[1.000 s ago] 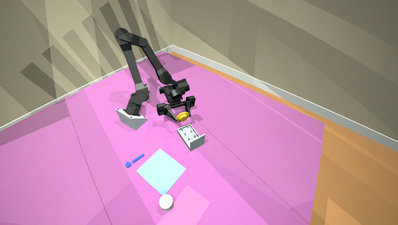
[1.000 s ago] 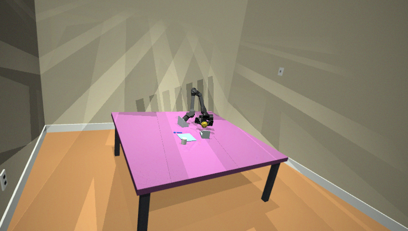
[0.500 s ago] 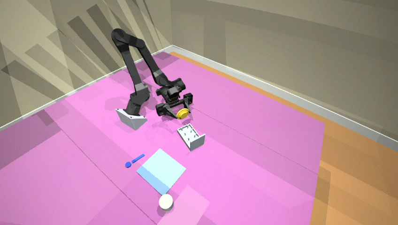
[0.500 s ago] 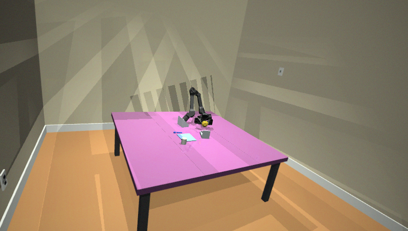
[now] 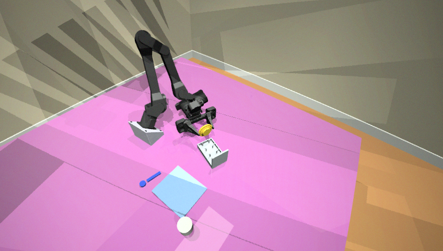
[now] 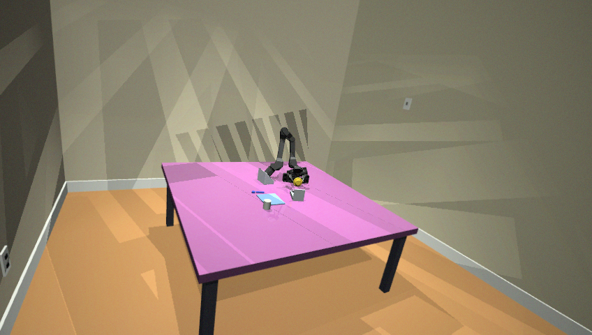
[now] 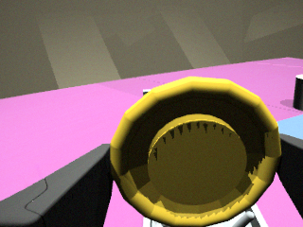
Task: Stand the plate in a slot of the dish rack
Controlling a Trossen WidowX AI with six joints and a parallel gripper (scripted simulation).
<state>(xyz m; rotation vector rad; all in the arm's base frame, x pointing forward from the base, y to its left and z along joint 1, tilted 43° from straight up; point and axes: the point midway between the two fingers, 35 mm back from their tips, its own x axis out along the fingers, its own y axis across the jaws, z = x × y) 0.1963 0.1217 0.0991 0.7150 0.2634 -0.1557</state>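
My gripper tip is 60 mm above the grey dish rack, 50 mm short of it and 20 mm to the left of it. From my gripper tip the other things lie so: light blue mat: 210 mm to the right, 80 mm below, 80 mm ahead; then yellow plate: 10 mm behind; then blue spoon: 270 mm to the right, 80 mm below, 30 mm behind.
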